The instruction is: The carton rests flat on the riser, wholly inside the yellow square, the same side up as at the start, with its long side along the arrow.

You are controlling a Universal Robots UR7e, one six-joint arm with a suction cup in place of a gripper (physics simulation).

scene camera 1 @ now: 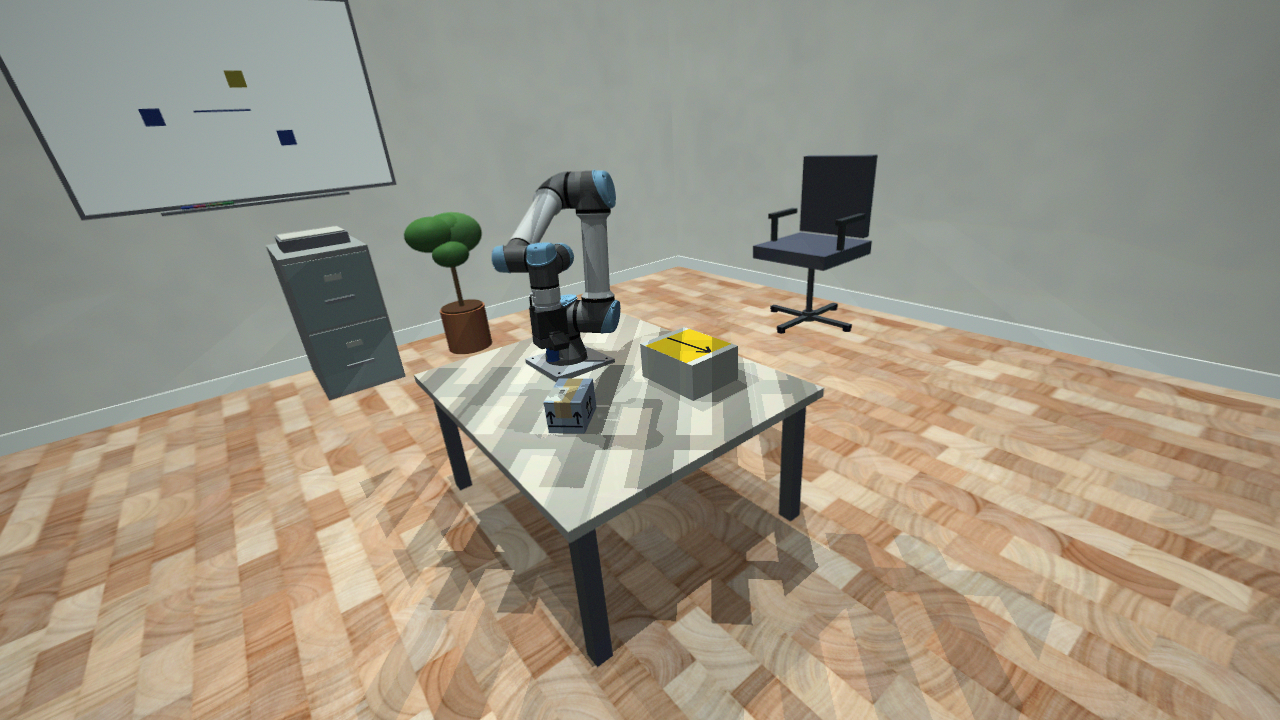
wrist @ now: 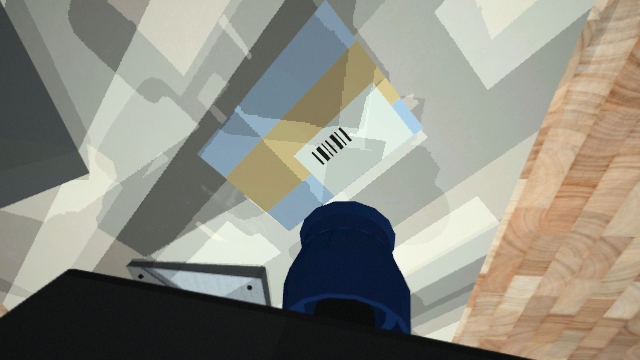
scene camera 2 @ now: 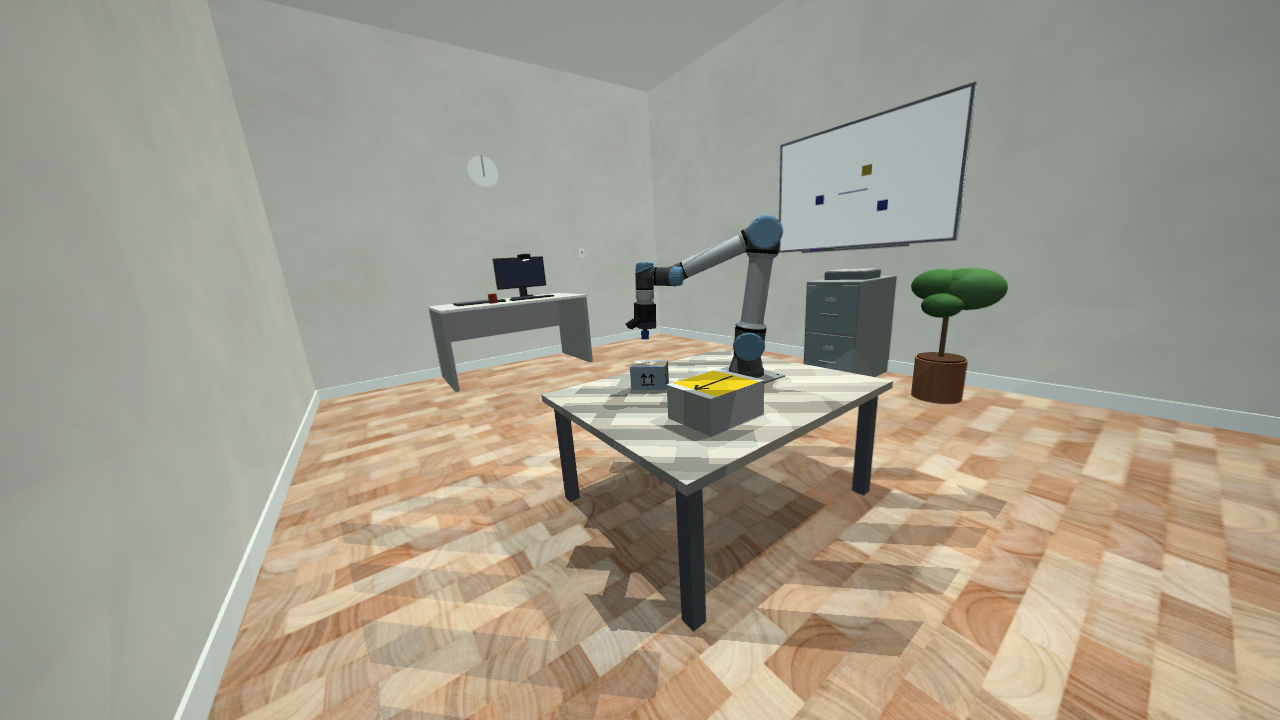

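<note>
The light-blue carton stands flat on the table, with tan tape and a white barcode label on top and upward arrows on its side. The grey riser stands apart from it on the same table. The yellow square with its black arrow is on the riser's top, with nothing on it. My gripper, a dark-blue suction cup pointing down, is open and holds nothing. It hangs above the carton's level, near one corner in the wrist view.
The arm's base plate is fixed to the table, behind the carton in scene camera 1. A filing cabinet, a potted plant and an office chair stand away from the table.
</note>
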